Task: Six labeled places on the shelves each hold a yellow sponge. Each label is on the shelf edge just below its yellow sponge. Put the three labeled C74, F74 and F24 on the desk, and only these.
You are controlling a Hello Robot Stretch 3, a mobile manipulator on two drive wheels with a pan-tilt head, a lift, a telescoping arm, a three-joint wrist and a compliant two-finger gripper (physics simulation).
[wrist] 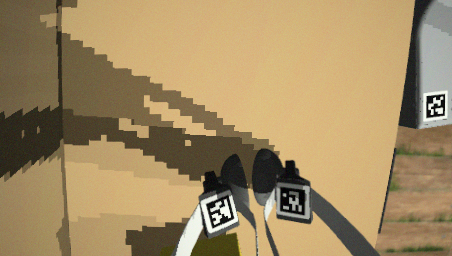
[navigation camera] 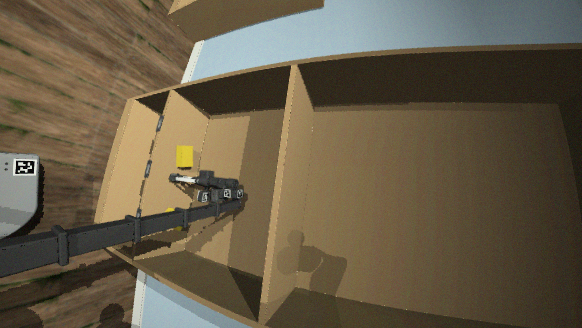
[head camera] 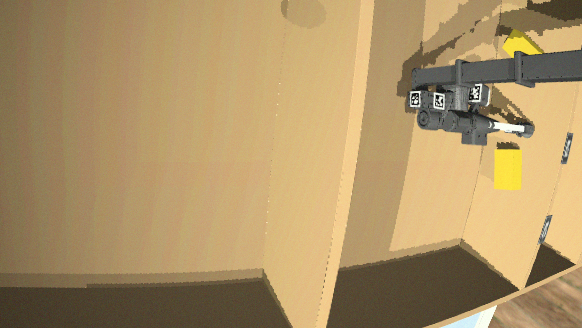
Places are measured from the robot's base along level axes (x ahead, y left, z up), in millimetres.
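Where they show: gripper, fingertip midpoint: [navigation camera: 172, 177] [head camera: 528, 130].
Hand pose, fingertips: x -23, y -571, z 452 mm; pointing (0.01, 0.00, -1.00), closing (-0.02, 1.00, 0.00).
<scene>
Each offset is from my fingertips to the top centre of the thing. "spot": to the spot under its first point.
My gripper [head camera: 528, 130] [navigation camera: 173, 178] [wrist: 252, 170] is shut, with its two fingertips close together and no sponge between them. It is inside a shelf compartment, over the board. One yellow sponge {104 mm ahead, 45 mm right, 44 mm up} [head camera: 507, 169] [navigation camera: 184, 156] stands on that board just beside the fingers, apart from them; its shaded side [wrist: 212, 247] shows at the bottom of the wrist view. Another yellow sponge {196 mm back, 1 mm left, 44 mm up} [head camera: 520, 44] [navigation camera: 170, 210] is on the same board, partly hidden behind the arm. Dark labels {spot: 37 mm ahead, 113 mm left, 17 mm down} [head camera: 567, 148] {spot: 240 mm ahead, 75 mm left, 17 mm down} [head camera: 545, 229] [navigation camera: 148, 168] sit on the shelf edge; their text is unreadable. The desk cannot be made out.
The telescoping arm [head camera: 545, 66] [navigation camera: 100, 232] reaches into the compartment. A divider board {spot: 52 mm ahead, 108 mm left, 599 mm up} [head camera: 350, 150] [navigation camera: 283, 165] separates it from the large neighbouring compartment. The robot's base [navigation camera: 17, 200] [wrist: 440, 65] is on the wood-patterned floor outside the shelves. Another wooden piece {spot: 1073 mm ahead, 321 mm right, 127 mm up} [navigation camera: 250, 15] is near the light blue wall.
</scene>
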